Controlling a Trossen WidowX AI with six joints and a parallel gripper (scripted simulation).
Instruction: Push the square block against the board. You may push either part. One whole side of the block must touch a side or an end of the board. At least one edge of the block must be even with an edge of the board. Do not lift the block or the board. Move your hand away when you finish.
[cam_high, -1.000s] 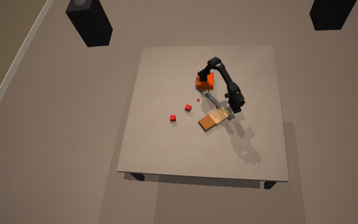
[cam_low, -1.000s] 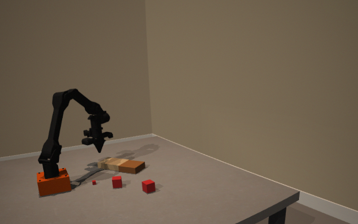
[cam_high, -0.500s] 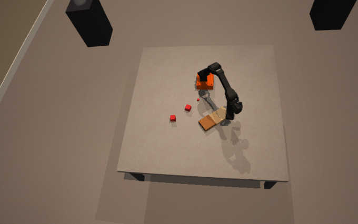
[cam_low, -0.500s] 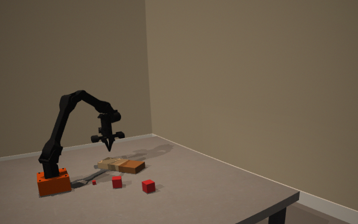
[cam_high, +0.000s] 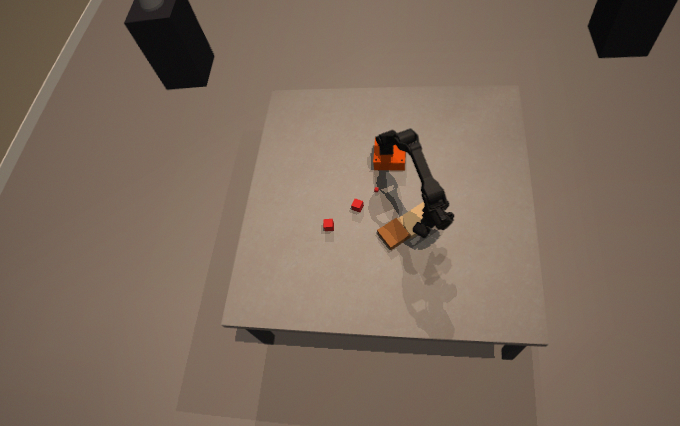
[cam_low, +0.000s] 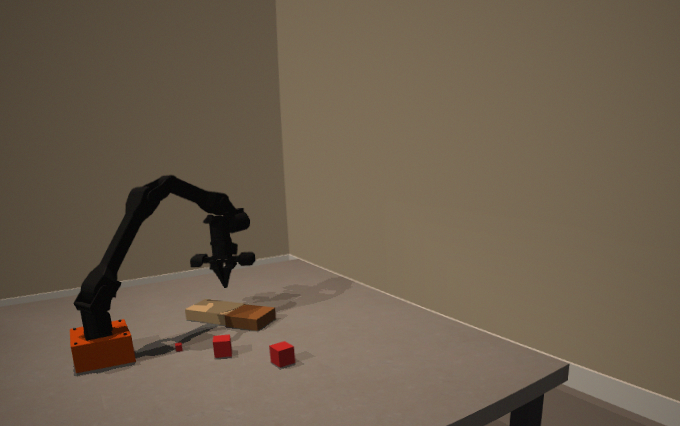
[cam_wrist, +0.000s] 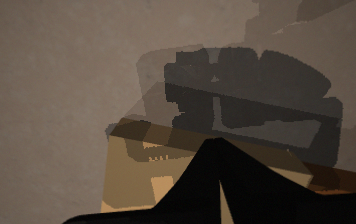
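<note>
The board is 6 cm behind my gripper tip, 5 cm to the right of it and 5 cm below it. The rest, counted from my gripper tip: square block (16 cm to the right, 5 cm below, 1 cm ahead); red cube (23 cm to the right, 22 cm behind, 6 cm below).
</note>
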